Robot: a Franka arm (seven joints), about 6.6 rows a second.
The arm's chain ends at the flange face. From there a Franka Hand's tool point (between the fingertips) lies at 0.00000 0.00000 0.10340 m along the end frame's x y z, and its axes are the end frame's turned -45 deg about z.
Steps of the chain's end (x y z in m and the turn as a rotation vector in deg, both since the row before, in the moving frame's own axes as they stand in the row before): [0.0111, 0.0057, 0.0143, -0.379, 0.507, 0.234]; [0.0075, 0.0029, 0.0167, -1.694, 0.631, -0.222]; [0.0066, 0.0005, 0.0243, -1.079, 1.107, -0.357]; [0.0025, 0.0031, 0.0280, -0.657, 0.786, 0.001]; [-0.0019, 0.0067, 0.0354, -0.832, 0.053, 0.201]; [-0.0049, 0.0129, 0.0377, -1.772, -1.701, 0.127]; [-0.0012, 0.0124, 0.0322, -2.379, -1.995, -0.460]
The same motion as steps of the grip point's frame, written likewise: [0.0040, 0.0130, 0.0143, -0.626, 0.091, 0.234]; [0.0019, 0.0103, 0.0166, -1.644, -0.752, -0.222]; [0.0044, 0.0078, 0.0243, -1.546, 0.020, -0.357]; [-0.0003, 0.0058, 0.0280, -1.020, 0.091, 0.001]; [-0.0071, 0.0045, 0.0354, -0.626, -0.551, 0.201]; [-0.0170, 0.0057, 0.0376, -0.050, -2.456, 0.127]; [-0.0152, 0.0084, 0.0320, -0.272, -3.093, -0.460]
